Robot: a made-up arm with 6 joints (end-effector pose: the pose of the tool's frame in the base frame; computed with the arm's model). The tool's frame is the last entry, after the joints.
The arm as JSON. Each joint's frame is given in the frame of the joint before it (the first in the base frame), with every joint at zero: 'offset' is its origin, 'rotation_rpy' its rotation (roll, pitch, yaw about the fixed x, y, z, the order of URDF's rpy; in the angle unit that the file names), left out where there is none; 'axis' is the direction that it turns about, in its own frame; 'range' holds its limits. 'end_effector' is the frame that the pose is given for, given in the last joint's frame.
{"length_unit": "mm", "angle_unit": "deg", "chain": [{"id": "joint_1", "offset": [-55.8, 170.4, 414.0], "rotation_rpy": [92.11, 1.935, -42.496], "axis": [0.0, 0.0, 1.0], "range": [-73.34, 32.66]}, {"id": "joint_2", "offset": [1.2, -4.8, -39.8], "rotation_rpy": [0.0, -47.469, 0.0], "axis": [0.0, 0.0, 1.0], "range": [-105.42, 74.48]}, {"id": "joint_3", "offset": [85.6, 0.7, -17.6], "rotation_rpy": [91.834, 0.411, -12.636], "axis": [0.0, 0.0, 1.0], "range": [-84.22, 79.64]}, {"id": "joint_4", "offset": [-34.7, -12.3, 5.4], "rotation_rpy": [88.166, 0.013, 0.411], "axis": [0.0, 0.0, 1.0], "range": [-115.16, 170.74]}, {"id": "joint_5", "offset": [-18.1, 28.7, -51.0], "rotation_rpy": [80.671, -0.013, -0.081], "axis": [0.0, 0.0, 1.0], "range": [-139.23, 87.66]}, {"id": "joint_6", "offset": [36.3, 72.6, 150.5], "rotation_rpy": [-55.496, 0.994, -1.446], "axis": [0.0, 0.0, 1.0], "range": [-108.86, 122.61]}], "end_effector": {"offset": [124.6, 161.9, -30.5], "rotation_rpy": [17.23, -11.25, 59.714]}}
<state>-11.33 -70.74 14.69 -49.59 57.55 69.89</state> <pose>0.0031 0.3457 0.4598 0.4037 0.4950 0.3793 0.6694</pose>
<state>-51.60 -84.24 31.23 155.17 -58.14 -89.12</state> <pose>-0.0775 0.3234 0.6365 0.2749 -0.6327 -0.3573 -0.6297</pose>
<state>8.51 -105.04 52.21 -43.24 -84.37 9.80</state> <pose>-0.1680 0.1221 0.3426 0.1254 0.1371 0.8122 -0.5530</pose>
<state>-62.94 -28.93 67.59 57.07 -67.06 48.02</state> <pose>-0.0950 0.3320 0.3276 0.4477 -0.5100 -0.3061 0.6677</pose>
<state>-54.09 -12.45 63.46 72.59 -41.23 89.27</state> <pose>0.0161 0.1224 0.2019 0.0553 -0.8609 0.1467 0.4840</pose>
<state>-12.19 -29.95 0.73 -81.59 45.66 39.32</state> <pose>0.0507 0.2220 0.2357 0.7372 -0.1188 0.6226 0.2341</pose>
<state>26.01 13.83 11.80 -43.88 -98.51 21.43</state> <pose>-0.2010 0.0855 0.4622 0.4416 0.1438 -0.3215 -0.8252</pose>
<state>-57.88 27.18 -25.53 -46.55 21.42 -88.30</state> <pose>0.1771 0.0941 0.5564 0.7712 -0.5851 -0.0210 -0.2499</pose>
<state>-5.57 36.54 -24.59 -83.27 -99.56 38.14</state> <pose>-0.0772 0.0933 0.5997 0.7827 -0.1680 -0.4360 -0.4112</pose>
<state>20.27 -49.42 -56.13 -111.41 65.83 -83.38</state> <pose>-0.1240 0.2904 0.5501 0.4038 -0.5189 -0.6521 -0.3774</pose>
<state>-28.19 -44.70 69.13 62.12 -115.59 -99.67</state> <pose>-0.1366 -0.0499 0.4936 0.5385 0.2429 -0.7117 -0.3802</pose>
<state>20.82 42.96 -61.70 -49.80 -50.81 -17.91</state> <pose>-0.0772 0.1523 0.6896 0.6843 -0.4701 -0.3784 -0.4094</pose>
